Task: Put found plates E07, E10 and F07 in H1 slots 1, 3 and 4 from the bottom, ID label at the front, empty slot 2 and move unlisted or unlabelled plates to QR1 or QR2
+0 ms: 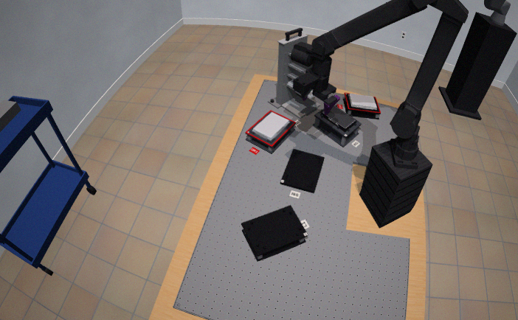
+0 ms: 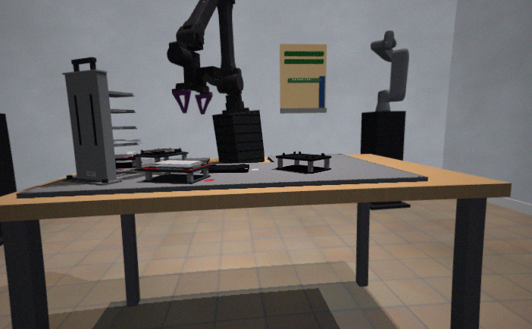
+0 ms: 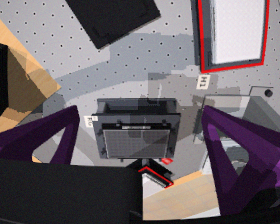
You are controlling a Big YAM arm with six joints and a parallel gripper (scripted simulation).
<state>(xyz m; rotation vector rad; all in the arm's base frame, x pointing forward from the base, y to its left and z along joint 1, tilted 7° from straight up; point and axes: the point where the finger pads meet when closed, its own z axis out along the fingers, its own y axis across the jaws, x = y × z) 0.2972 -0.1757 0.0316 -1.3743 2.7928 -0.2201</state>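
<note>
The dark plate lies 11 cm behind my hand, 13 cm to the right of it and 15 cm below it. The rest, counted from my hand: H1 deck label: 6 cm ahead, 14 cm to the right, 22 cm below; then regrip nest: 11 cm behind, 13 cm to the right, 16 cm below; then red-rimmed quarantine nest: 15 cm ahead, 5 cm to the right, 18 cm below.
</note>
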